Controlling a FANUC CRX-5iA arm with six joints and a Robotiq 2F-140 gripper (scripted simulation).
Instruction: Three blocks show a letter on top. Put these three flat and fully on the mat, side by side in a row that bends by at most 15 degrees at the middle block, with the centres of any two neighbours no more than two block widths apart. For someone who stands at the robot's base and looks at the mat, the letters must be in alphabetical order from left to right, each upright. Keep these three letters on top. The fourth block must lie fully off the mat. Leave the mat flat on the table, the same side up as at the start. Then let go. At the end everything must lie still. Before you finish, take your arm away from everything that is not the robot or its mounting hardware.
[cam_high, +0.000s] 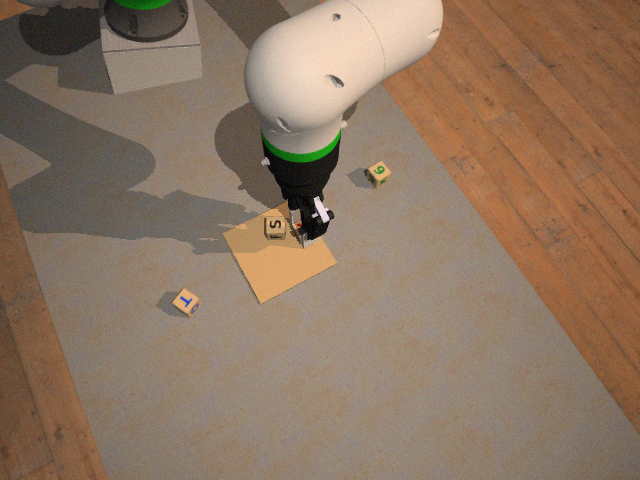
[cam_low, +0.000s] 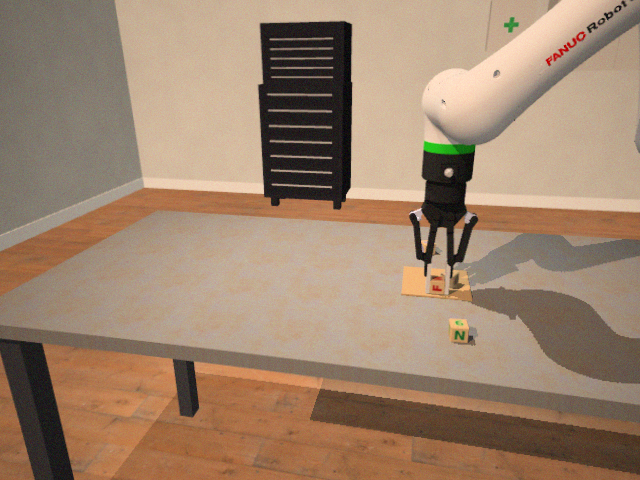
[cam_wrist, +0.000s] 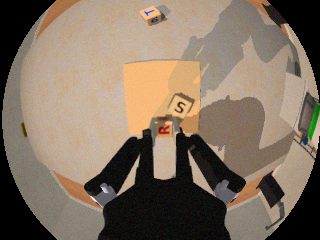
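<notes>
Now: hand 3 cm past the S block, 4 cm to the left of it and 2 cm above it. Round my hand: tan mat (5 cm to the right, 4 cm below); green-marked block (2 cm behind, 17 cm to the left, 2 cm below).
</notes>
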